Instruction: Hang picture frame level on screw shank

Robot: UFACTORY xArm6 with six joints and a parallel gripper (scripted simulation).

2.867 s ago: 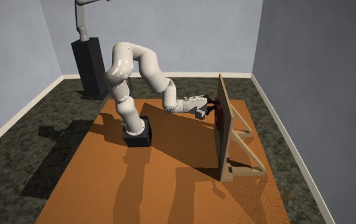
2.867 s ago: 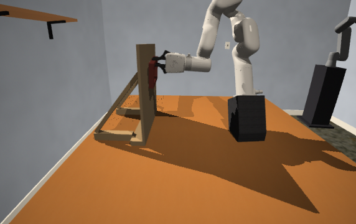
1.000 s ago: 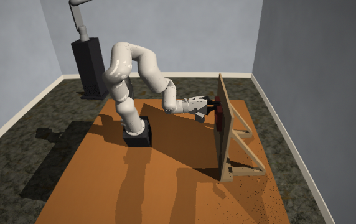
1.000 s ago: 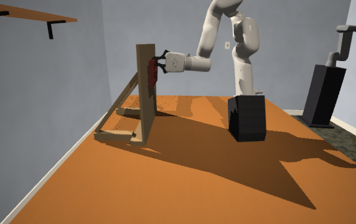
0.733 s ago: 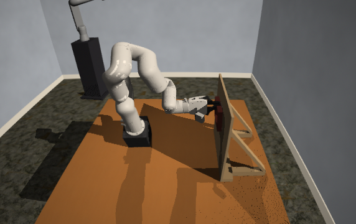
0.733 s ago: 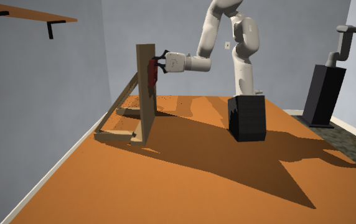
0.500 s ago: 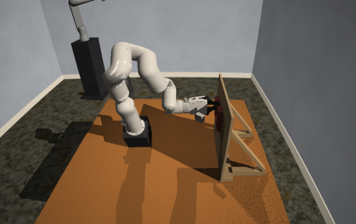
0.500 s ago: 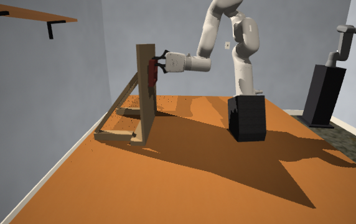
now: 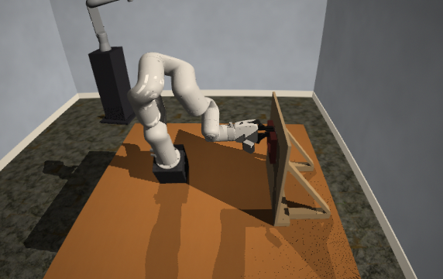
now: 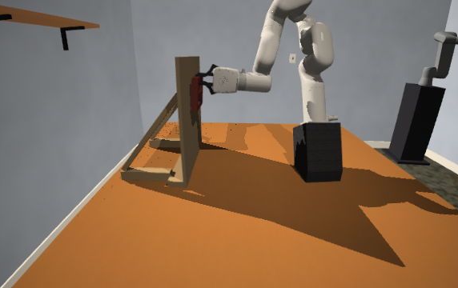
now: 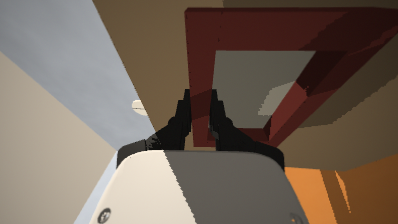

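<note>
Right now the dark red picture frame is 5 cm below my hand and 2 cm ahead of it. From my hand the other things lie so: upright wooden board (14 cm below, 4 cm ahead, 1 cm to the left).
</note>
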